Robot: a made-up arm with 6 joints. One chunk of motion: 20 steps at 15 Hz.
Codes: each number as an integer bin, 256 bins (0 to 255) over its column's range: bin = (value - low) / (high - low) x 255, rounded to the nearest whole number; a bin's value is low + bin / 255 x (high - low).
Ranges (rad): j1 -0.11..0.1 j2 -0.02..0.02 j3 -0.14..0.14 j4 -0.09..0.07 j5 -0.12..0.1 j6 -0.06..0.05
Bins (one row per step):
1: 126 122 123 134 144 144
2: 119 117 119 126 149 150
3: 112 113 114 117 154 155
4: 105 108 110 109 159 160
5: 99 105 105 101 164 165
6: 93 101 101 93 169 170
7: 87 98 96 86 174 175
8: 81 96 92 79 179 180
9: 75 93 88 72 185 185
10: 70 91 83 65 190 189
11: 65 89 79 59 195 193
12: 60 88 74 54 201 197
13: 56 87 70 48 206 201
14: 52 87 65 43 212 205
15: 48 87 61 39 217 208
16: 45 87 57 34 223 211
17: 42 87 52 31 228 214
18: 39 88 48 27 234 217
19: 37 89 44 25 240 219
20: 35 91 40 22 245 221
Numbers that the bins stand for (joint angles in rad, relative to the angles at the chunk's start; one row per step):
1: -0.0062 -0.0009 -0.0049 -0.0059 0.0042 0.0021
2: -0.0120 -0.0016 -0.0093 -0.0109 0.0085 0.0047
3: -0.0178 -0.0023 -0.0148 -0.0166 0.0129 0.0069
4: -0.0235 -0.0031 -0.0192 -0.0216 0.0172 0.0090
5: -0.0285 -0.0035 -0.0247 -0.0266 0.0215 0.0112
6: -0.0334 -0.0042 -0.0291 -0.0316 0.0258 0.0133
7: -0.0384 -0.0046 -0.0346 -0.0360 0.0301 0.0155
8: -0.0433 -0.0049 -0.0390 -0.0404 0.0344 0.0176
9: -0.0482 -0.0054 -0.0434 -0.0448 0.0396 0.0198
10: -0.0524 -0.0057 -0.0489 -0.0492 0.0439 0.0215
11: -0.0565 -0.0060 -0.0533 -0.0530 0.0482 0.0233
12: -0.0606 -0.0062 -0.0587 -0.0561 0.0534 0.0250
13: -0.0639 -0.0064 -0.0631 -0.0599 0.0577 0.0267
14: -0.0672 -0.0064 -0.0686 -0.0630 0.0629 0.0284
15: -0.0705 -0.0064 -0.0730 -0.0655 0.0672 0.0297
16: -0.0729 -0.0064 -0.0774 -0.0687 0.0724 0.0310
17: -0.0754 -0.0064 -0.0829 -0.0705 0.0767 0.0323
18: -0.0779 -0.0062 -0.0873 -0.0731 0.0819 0.0336
19: -0.0795 -0.0060 -0.0917 -0.0743 0.0871 0.0345
20: -0.0812 -0.0057 -0.0961 -0.0762 0.0914 0.0353

